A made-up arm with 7 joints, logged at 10 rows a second.
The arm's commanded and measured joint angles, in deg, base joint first. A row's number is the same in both.
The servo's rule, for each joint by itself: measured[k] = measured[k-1] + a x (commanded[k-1-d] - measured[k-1]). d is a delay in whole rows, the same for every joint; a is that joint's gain. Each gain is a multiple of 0.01, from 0.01 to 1. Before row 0 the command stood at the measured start. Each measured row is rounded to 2 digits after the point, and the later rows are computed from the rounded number. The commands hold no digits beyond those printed.
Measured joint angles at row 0: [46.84, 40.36, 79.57, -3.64, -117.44, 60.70, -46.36]
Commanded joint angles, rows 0 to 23: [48.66, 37.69, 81.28, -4.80, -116.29, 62.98, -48.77]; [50.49, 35.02, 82.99, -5.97, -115.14, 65.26, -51.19]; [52.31, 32.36, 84.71, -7.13, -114.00, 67.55, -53.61]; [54.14, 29.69, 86.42, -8.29, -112.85, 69.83, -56.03]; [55.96, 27.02, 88.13, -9.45, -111.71, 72.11, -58.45]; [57.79, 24.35, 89.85, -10.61, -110.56, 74.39, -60.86]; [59.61, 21.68, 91.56, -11.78, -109.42, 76.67, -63.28]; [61.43, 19.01, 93.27, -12.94, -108.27, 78.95, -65.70]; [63.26, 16.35, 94.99, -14.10, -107.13, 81.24, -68.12]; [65.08, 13.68, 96.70, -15.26, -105.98, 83.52, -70.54]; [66.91, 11.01, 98.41, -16.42, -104.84, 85.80, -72.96]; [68.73, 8.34, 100.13, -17.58, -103.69, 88.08, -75.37]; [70.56, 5.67, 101.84, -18.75, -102.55, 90.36, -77.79]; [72.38, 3.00, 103.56, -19.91, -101.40, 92.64, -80.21]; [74.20, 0.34, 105.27, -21.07, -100.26, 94.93, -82.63]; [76.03, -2.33, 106.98, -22.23, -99.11, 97.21, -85.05]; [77.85, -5.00, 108.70, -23.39, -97.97, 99.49, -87.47]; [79.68, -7.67, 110.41, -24.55, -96.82, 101.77, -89.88]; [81.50, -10.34, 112.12, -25.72, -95.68, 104.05, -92.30]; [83.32, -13.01, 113.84, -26.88, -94.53, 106.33, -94.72]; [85.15, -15.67, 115.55, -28.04, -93.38, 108.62, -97.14]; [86.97, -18.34, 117.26, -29.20, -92.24, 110.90, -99.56]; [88.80, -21.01, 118.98, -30.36, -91.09, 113.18, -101.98]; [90.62, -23.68, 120.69, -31.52, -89.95, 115.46, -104.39]
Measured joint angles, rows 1 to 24: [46.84, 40.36, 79.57, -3.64, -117.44, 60.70, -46.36]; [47.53, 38.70, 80.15, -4.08, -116.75, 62.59, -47.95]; [48.65, 36.42, 81.12, -4.80, -115.78, 64.81, -50.09]; [50.04, 33.90, 82.34, -5.69, -114.71, 67.08, -52.41]; [51.60, 31.29, 83.73, -6.68, -113.59, 69.36, -54.80]; [53.26, 28.64, 85.23, -7.73, -112.46, 71.64, -57.21]; [54.98, 25.98, 86.80, -8.82, -111.32, 73.92, -59.62]; [56.74, 23.31, 88.42, -9.94, -110.18, 76.20, -62.04]; [58.52, 20.64, 90.07, -11.08, -109.03, 78.48, -64.46]; [60.32, 17.98, 91.74, -12.23, -107.89, 80.77, -66.88]; [62.13, 15.31, 93.43, -13.38, -106.74, 83.05, -69.30]; [63.95, 12.64, 95.12, -14.54, -105.60, 85.33, -71.72]; [65.77, 9.97, 96.82, -15.70, -104.45, 87.61, -74.13]; [67.59, 7.30, 98.53, -16.86, -103.31, 89.89, -76.55]; [69.41, 4.63, 100.24, -18.02, -102.16, 92.17, -78.97]; [71.23, 1.97, 101.95, -19.18, -101.02, 94.46, -81.39]; [73.05, -0.70, 103.66, -20.34, -99.87, 96.74, -83.81]; [74.87, -3.37, 105.37, -21.50, -98.73, 99.02, -86.23]; [76.70, -6.04, 107.08, -22.66, -97.58, 101.30, -88.64]; [78.52, -8.71, 108.79, -23.82, -96.44, 103.58, -91.06]; [80.34, -11.38, 110.51, -24.98, -95.29, 105.86, -93.48]; [82.17, -14.04, 112.22, -26.14, -94.14, 108.15, -95.90]; [83.99, -16.71, 113.93, -27.30, -93.00, 110.43, -98.32]; [85.82, -19.38, 115.65, -28.46, -91.85, 112.71, -100.74]
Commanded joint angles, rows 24 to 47: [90.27, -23.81, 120.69, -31.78, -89.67, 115.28, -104.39]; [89.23, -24.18, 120.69, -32.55, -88.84, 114.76, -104.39]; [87.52, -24.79, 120.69, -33.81, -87.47, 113.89, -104.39]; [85.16, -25.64, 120.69, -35.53, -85.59, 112.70, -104.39]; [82.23, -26.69, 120.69, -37.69, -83.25, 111.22, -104.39]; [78.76, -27.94, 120.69, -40.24, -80.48, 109.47, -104.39]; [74.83, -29.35, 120.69, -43.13, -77.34, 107.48, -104.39]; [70.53, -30.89, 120.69, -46.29, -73.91, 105.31, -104.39]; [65.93, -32.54, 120.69, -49.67, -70.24, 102.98, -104.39]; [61.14, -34.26, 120.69, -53.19, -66.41, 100.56, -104.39]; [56.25, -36.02, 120.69, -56.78, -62.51, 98.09, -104.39]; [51.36, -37.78, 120.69, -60.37, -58.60, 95.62, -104.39]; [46.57, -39.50, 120.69, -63.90, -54.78, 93.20, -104.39]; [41.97, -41.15, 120.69, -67.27, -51.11, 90.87, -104.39]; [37.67, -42.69, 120.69, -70.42, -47.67, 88.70, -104.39]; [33.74, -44.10, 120.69, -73.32, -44.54, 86.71, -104.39]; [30.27, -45.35, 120.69, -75.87, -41.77, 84.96, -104.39]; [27.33, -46.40, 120.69, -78.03, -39.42, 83.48, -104.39]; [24.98, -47.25, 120.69, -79.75, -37.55, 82.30, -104.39]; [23.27, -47.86, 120.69, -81.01, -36.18, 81.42, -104.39]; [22.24, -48.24, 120.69, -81.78, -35.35, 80.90, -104.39]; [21.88, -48.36, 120.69, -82.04, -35.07, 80.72, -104.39]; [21.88, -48.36, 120.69, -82.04, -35.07, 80.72, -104.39]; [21.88, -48.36, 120.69, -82.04, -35.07, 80.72, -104.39]
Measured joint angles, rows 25 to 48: [87.64, -22.05, 117.36, -29.62, -90.71, 114.99, -103.15]; [88.64, -23.14, 118.49, -30.44, -90.09, 115.23, -103.97]; [88.86, -23.78, 119.24, -31.24, -89.34, 114.84, -104.25]; [88.35, -24.41, 119.73, -32.22, -88.22, 114.05, -104.34]; [87.14, -25.17, 120.06, -33.48, -86.64, 112.93, -104.37]; [85.27, -26.11, 120.27, -35.08, -84.61, 111.51, -104.38]; [82.80, -27.24, 120.41, -37.04, -82.13, 109.82, -104.39]; [79.77, -28.55, 120.51, -39.35, -79.26, 107.88, -104.39]; [76.26, -30.00, 120.57, -41.99, -76.05, 105.75, -104.39]; [72.33, -31.57, 120.61, -44.91, -72.56, 103.45, -104.39]; [68.08, -33.24, 120.64, -48.06, -68.87, 101.05, -104.39]; [63.58, -34.96, 120.66, -51.37, -65.05, 98.59, -104.39]; [58.94, -36.71, 120.67, -54.79, -61.18, 96.12, -104.39]; [54.24, -38.44, 120.68, -58.25, -57.34, 93.70, -104.39]; [49.58, -40.12, 120.68, -61.68, -53.60, 91.35, -104.39]; [45.05, -41.71, 120.68, -65.00, -50.04, 89.15, -104.39]; [40.75, -43.19, 120.68, -68.16, -46.74, 87.12, -104.39]; [36.77, -44.53, 120.68, -71.09, -43.76, 85.33, -104.39]; [33.18, -45.69, 120.68, -73.73, -41.16, 83.79, -104.39]; [30.06, -46.66, 120.68, -76.02, -38.99, 82.55, -104.39]; [27.48, -47.40, 120.68, -77.92, -37.30, 81.61, -104.39]; [25.49, -47.92, 120.68, -79.39, -36.13, 81.02, -104.39]; [24.12, -48.19, 120.68, -80.40, -35.49, 80.77, -104.39]; [23.27, -48.30, 120.68, -81.02, -35.24, 80.73, -104.39]
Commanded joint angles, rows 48 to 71: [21.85, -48.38, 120.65, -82.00, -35.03, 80.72, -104.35]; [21.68, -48.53, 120.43, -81.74, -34.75, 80.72, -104.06]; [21.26, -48.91, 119.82, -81.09, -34.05, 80.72, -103.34]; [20.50, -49.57, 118.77, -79.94, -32.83, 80.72, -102.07]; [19.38, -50.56, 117.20, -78.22, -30.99, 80.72, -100.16]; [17.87, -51.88, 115.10, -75.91, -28.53, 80.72, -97.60]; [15.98, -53.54, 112.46, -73.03, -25.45, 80.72, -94.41]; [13.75, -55.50, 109.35, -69.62, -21.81, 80.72, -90.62]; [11.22, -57.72, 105.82, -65.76, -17.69, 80.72, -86.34]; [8.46, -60.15, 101.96, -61.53, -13.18, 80.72, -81.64]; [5.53, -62.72, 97.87, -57.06, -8.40, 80.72, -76.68]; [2.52, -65.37, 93.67, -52.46, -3.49, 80.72, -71.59]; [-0.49, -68.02, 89.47, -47.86, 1.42, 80.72, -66.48]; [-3.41, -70.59, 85.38, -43.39, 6.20, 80.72, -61.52]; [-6.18, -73.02, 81.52, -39.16, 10.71, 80.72, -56.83]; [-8.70, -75.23, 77.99, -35.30, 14.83, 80.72, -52.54]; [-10.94, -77.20, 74.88, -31.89, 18.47, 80.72, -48.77]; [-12.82, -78.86, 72.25, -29.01, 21.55, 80.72, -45.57]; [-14.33, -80.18, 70.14, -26.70, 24.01, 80.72, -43.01]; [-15.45, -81.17, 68.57, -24.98, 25.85, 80.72, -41.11]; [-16.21, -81.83, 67.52, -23.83, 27.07, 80.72, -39.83]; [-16.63, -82.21, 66.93, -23.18, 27.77, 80.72, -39.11]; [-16.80, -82.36, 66.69, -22.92, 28.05, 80.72, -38.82]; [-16.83, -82.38, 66.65, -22.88, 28.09, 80.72, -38.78]
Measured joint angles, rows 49 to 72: [22.74, -48.34, 120.68, -81.41, -35.14, 80.72, -104.39]; [22.40, -48.36, 120.67, -81.63, -35.07, 80.72, -104.36]; [22.13, -48.47, 120.59, -81.67, -34.88, 80.72, -104.16]; [21.80, -48.74, 120.33, -81.45, -34.38, 80.72, -103.62]; [21.31, -49.25, 119.80, -80.88, -33.45, 80.72, -102.60]; [20.58, -50.06, 118.92, -79.87, -31.97, 80.72, -100.99]; [19.55, -51.19, 117.62, -78.37, -29.91, 80.72, -98.75]; [18.19, -52.65, 115.87, -76.34, -27.23, 80.72, -95.89]; [16.50, -54.42, 113.65, -73.79, -23.98, 80.72, -92.41]; [14.49, -56.47, 110.99, -70.74, -20.21, 80.72, -88.40]; [12.20, -58.75, 107.92, -67.24, -15.99, 80.72, -83.94]; [9.67, -61.21, 104.50, -63.37, -11.44, 80.72, -79.15]; [6.95, -63.79, 100.82, -59.22, -6.67, 80.72, -74.16]; [4.12, -66.41, 96.96, -54.90, -1.82, 80.72, -69.09]; [1.26, -69.00, 93.02, -50.53, 2.99, 80.72, -64.09]; [-1.57, -71.49, 89.11, -46.21, 7.62, 80.72, -59.30]; [-4.28, -73.81, 85.33, -42.06, 11.95, 80.72, -54.84]; [-6.81, -75.91, 81.78, -38.20, 15.86, 80.72, -50.83]; [-9.09, -77.74, 78.54, -34.71, 19.27, 80.72, -47.36]; [-11.08, -79.25, 75.68, -31.67, 22.11, 80.72, -44.49]; [-12.74, -80.44, 73.26, -29.13, 24.35, 80.72, -42.26]; [-14.06, -81.30, 71.31, -27.12, 25.98, 80.72, -40.66]; [-15.04, -81.86, 69.82, -25.62, 27.05, 80.72, -39.64]; [-15.71, -82.17, 68.76, -24.59, 27.65, 80.72, -39.10]
